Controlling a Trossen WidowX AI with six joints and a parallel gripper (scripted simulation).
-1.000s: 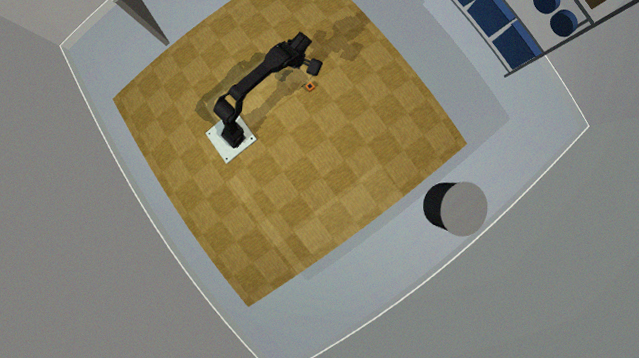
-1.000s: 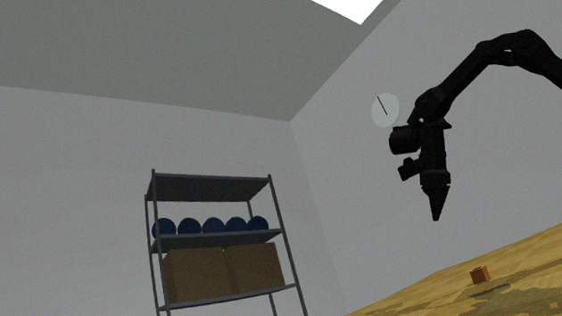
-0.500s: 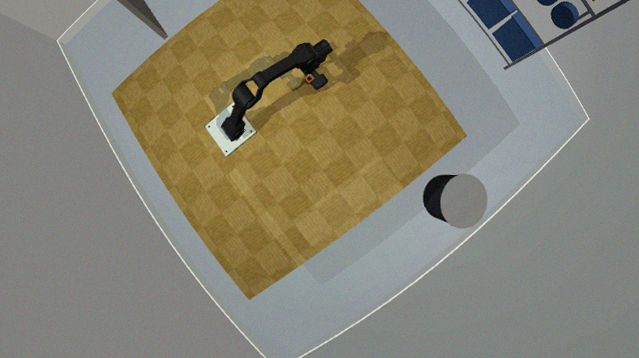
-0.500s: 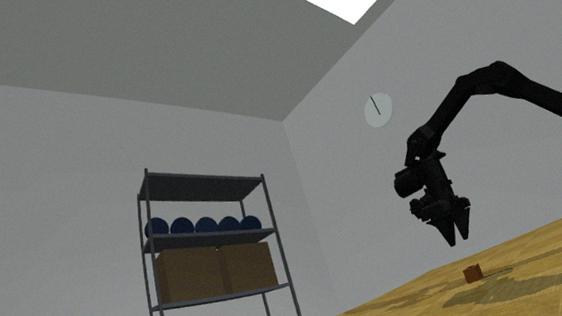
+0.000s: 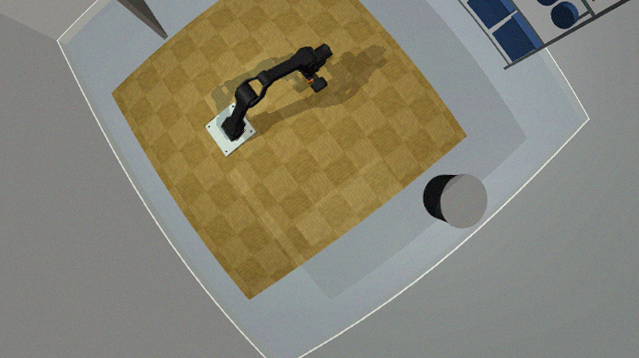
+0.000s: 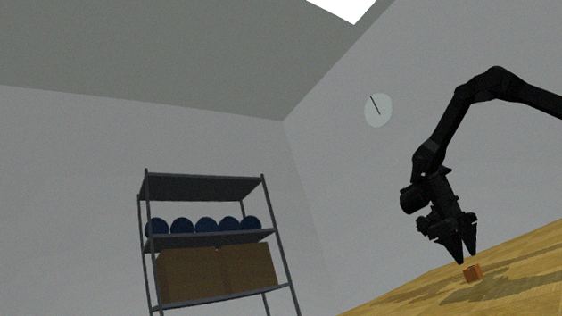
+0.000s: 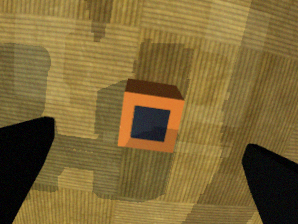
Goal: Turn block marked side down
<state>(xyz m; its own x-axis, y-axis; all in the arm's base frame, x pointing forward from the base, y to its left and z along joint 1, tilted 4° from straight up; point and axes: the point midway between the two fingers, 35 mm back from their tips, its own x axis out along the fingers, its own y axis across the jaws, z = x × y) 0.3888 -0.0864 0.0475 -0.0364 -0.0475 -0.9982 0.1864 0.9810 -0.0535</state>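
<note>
My gripper tip is now 30 mm above the orange block.
</note>
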